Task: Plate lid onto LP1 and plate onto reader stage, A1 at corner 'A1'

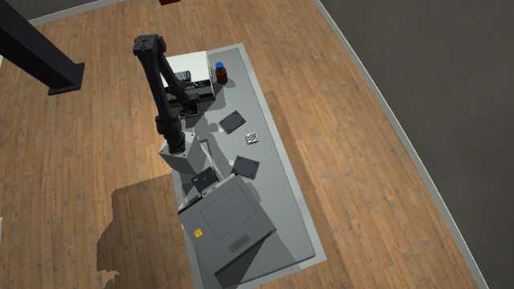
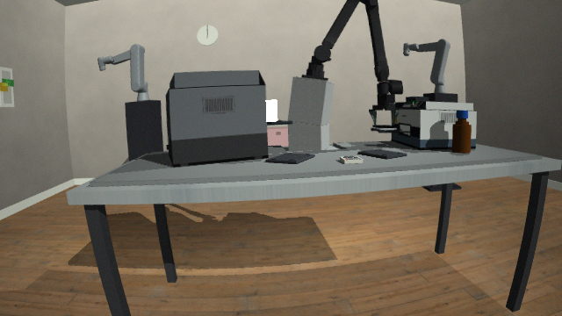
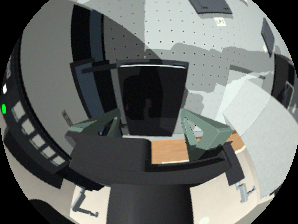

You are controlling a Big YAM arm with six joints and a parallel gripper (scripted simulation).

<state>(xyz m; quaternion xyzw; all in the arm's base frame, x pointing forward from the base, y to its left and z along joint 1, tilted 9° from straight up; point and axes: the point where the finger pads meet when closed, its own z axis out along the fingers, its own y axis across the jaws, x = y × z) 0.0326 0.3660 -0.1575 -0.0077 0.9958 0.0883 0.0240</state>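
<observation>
Now: hand 20 mm above the lidded plate. Also, from my hand: brown capped bottle (290 mm to the left, 270 mm ahead, 10 mm above).
</observation>
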